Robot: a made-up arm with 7 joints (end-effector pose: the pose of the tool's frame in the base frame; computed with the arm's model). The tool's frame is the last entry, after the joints.
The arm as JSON. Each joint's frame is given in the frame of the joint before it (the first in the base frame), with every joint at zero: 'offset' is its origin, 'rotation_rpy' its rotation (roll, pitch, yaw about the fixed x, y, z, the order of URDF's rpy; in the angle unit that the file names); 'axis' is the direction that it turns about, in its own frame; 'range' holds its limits. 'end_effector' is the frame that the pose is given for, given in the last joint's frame.
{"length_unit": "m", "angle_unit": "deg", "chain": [
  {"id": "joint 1", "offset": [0.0, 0.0, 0.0], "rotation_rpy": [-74.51, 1.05, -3.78], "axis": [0.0, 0.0, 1.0], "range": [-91.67, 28.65]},
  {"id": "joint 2", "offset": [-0.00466, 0.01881, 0.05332], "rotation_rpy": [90.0, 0.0, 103.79], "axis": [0.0, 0.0, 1.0], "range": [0.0, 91.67]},
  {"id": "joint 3", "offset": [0.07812, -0.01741, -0.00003], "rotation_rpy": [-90.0, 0.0, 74.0], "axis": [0.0, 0.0, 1.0], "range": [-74.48, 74.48]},
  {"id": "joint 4", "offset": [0.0, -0.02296, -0.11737], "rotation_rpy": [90.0, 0.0, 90.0], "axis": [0.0, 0.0, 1.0], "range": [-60.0, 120.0]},
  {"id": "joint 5", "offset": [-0.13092, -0.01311, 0.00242], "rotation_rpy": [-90.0, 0.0, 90.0], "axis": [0.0, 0.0, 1.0], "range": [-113.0, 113.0]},
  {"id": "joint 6", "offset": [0.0, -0.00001, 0.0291], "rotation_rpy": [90.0, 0.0, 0.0], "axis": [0.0, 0.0, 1.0], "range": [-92.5, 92.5]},
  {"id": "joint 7", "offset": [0.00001, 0.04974, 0.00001], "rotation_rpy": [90.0, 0.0, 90.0], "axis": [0.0, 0.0, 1.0], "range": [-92.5, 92.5]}
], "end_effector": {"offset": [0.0, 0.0, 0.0], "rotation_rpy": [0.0, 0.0, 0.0]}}
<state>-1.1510 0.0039 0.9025 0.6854 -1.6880 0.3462 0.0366</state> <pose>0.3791 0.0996 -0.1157 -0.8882 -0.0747 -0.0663 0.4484</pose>
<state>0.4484 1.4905 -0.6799 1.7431 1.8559 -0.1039 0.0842</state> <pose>-0.0778 0.4515 0.0269 -0.3825 -0.5729 0.5674 0.4511</pose>
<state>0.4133 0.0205 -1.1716 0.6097 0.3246 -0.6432 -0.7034</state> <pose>-0.1181 -0.1137 -0.2921 -0.1432 0.1384 -0.8191 0.5380</pose>
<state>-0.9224 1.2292 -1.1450 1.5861 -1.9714 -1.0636 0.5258</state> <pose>0.1883 0.3949 -0.0414 0.1588 -0.3790 0.6546 0.6345</pose>
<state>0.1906 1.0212 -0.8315 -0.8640 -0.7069 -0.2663 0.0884</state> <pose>0.0547 0.0415 -0.1535 -0.2066 0.1089 -0.4247 0.8747</pose>
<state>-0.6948 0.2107 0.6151 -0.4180 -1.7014 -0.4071 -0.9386</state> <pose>0.2297 0.1891 -0.0192 -0.3148 -0.7884 -0.2812 0.4475</pose>
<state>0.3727 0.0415 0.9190 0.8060 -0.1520 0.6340 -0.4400</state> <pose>-0.1618 0.1801 -0.3422 -0.3959 0.6343 0.3615 0.5570</pose>
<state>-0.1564 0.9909 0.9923 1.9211 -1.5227 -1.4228 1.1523</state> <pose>-0.0723 0.3496 -0.1947 0.0136 0.3070 -0.9208 0.2404</pose>
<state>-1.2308 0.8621 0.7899 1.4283 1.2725 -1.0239 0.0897</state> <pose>0.3283 0.2775 -0.0580 0.5108 -0.2070 0.0443 0.8332</pose>
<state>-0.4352 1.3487 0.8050 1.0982 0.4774 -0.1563 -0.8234</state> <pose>0.1319 0.4397 0.0052 0.3963 0.3457 0.1432 0.8384</pose>
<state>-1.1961 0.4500 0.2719 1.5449 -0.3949 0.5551 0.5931</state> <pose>0.3420 0.1554 -0.2111 -0.0435 0.5193 0.3693 0.7694</pose>
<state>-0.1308 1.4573 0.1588 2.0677 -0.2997 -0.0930 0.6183</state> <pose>-0.0745 0.4336 -0.0435 0.4463 0.4029 0.7591 0.2495</pose>
